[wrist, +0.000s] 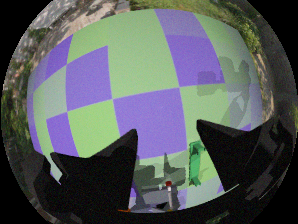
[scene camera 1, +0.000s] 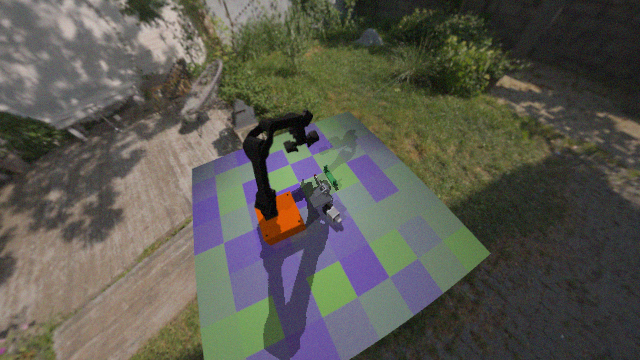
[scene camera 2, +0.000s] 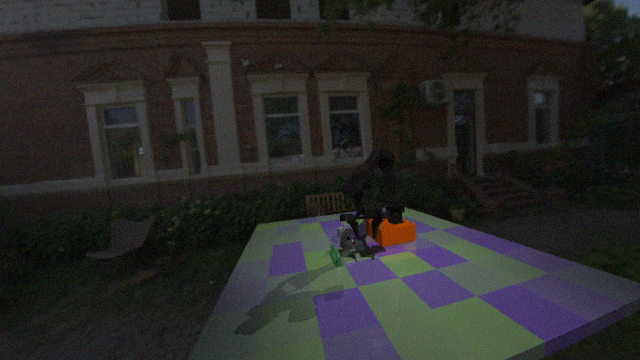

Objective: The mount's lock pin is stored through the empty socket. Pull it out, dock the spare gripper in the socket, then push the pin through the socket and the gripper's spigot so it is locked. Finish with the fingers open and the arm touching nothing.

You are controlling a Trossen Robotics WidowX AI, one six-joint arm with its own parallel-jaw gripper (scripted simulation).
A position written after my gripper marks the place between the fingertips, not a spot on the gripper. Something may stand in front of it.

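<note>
With nothing in its grasp, my gripper (scene camera 2: 366,239) is open. The wrist view shows me my gripper as well (wrist: 167,128).
</note>
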